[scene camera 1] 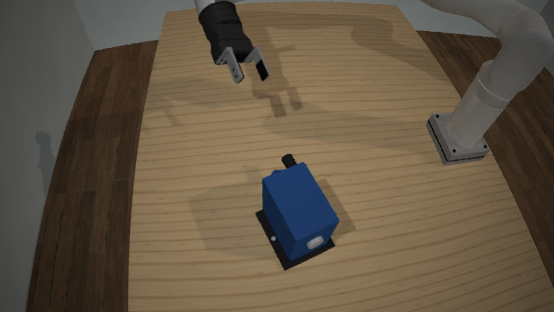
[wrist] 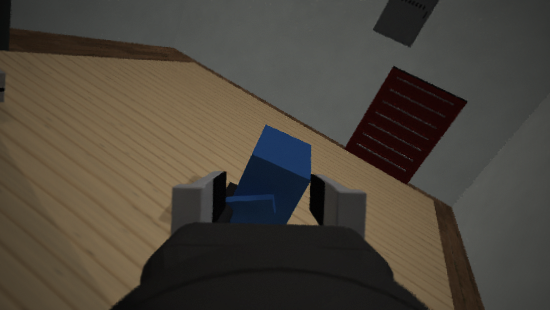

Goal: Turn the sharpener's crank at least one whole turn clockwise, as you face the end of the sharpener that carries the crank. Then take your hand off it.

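Places are measured from the arm's base along level axes (x back, y right, z up), in centimetres.
Where they show: gripper, fingertip midpoint: (scene camera 1: 253,79) (wrist: 268,190); arm's base, link origin: (scene camera 1: 461,132).
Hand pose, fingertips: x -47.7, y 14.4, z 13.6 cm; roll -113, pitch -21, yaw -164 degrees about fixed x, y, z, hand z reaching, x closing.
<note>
Things, the pixels of their top centre, and the offset from my fingertips. "spot": a spot on its surface instead. Level surfaces: height alone.
- blue box, top centre: (wrist: 285,149) (scene camera 1: 299,198) dy -21.3, dx +1.2, dz -5.5 cm
- dark base plate, surface spot: (scene camera 1: 287,263) spot: dy -27.9, dx -2.2, dz -17.5 cm
- pale oval piece, surface spot: (scene camera 1: 315,243) spot: dy -28.1, dx +1.8, dz -8.9 cm
- wooden table, surface height: dz -18.3 cm
The sharpener, a blue box (scene camera 1: 300,200) (wrist: 282,150), stands on a dark base plate (scene camera 1: 287,263) on the table. A pale oval piece (scene camera 1: 315,243) is on its near end in the scene view. The crank is at the far end. Its black handle (scene camera 1: 288,160) sticks out there, and its blue arm (scene camera 1: 276,173) (wrist: 252,210) shows partly. In the wrist view the gripper body hides the crank's lower part. My gripper (scene camera 1: 252,79) (wrist: 268,190) is open and empty, well apart from the crank, above the table beyond the sharpener's crank end.
The wooden table (scene camera 1: 200,280) (wrist: 100,125) carries the sharpener. The robot's grey base (scene camera 1: 470,154) is at the table's right side in the scene view, with the white arm rising from it. A red lined panel (wrist: 407,125) and a grey panel (wrist: 406,22) show beyond the table.
</note>
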